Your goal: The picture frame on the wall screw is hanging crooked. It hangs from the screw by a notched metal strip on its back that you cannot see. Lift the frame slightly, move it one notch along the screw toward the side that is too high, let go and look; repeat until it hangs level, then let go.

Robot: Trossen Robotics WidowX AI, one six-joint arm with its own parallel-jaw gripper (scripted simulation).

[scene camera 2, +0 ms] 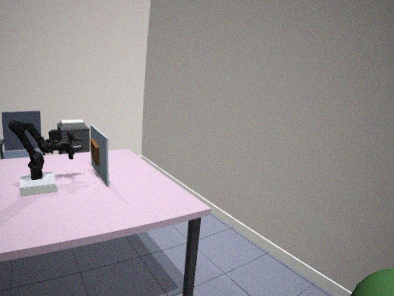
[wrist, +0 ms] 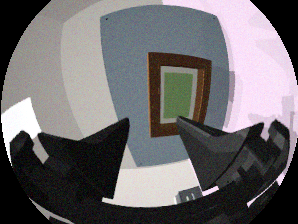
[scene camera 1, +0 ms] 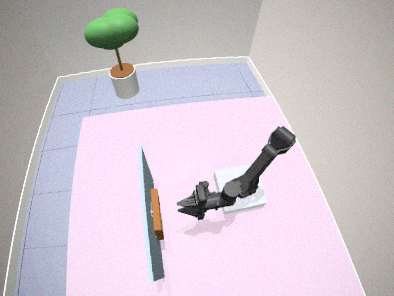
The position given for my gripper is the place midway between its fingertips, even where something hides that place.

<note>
In view: my gripper [scene camera 1: 176,207] and a wall panel [wrist: 125,39].
My gripper is seen too in the wrist view [wrist: 153,120].
</note>
